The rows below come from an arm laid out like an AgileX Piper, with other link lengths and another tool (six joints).
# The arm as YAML. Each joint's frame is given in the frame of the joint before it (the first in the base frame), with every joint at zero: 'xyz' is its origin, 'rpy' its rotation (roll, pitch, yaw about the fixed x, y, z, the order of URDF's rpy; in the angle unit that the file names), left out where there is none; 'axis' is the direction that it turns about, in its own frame. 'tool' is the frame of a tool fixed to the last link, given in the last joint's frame.
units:
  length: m
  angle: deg
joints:
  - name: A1
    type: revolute
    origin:
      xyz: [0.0, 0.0, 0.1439]
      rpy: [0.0, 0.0, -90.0]
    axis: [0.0, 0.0, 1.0]
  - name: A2
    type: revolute
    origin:
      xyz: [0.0, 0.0, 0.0]
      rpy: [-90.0, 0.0, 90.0]
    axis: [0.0, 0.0, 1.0]
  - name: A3
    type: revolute
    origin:
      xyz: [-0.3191, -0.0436, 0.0]
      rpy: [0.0, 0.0, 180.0]
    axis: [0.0, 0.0, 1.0]
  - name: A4
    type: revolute
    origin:
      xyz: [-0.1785, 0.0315, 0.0]
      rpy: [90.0, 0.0, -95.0]
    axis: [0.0, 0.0, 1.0]
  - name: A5
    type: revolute
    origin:
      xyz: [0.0, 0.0, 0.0]
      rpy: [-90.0, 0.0, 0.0]
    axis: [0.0, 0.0, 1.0]
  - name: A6
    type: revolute
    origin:
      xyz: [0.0, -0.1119, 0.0]
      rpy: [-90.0, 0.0, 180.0]
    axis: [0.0, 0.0, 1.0]
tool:
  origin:
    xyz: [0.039, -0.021, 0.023]
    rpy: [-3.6, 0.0, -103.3]
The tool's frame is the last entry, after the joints.
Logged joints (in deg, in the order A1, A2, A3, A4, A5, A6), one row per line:
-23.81, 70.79, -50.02, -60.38, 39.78, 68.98
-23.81, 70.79, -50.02, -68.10, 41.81, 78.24
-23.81, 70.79, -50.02, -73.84, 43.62, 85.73
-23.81, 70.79, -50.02, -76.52, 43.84, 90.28
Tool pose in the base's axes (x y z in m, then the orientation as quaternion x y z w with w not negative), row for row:
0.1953, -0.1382, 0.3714, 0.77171, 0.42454, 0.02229, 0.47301
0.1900, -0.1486, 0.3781, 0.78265, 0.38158, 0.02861, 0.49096
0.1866, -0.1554, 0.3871, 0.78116, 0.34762, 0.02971, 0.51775
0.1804, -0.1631, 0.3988, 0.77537, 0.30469, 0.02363, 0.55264
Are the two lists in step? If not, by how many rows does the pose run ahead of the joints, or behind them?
The pose runs 2 rows behind the joints: the pose in row i belongs to the joints in row i - 2.
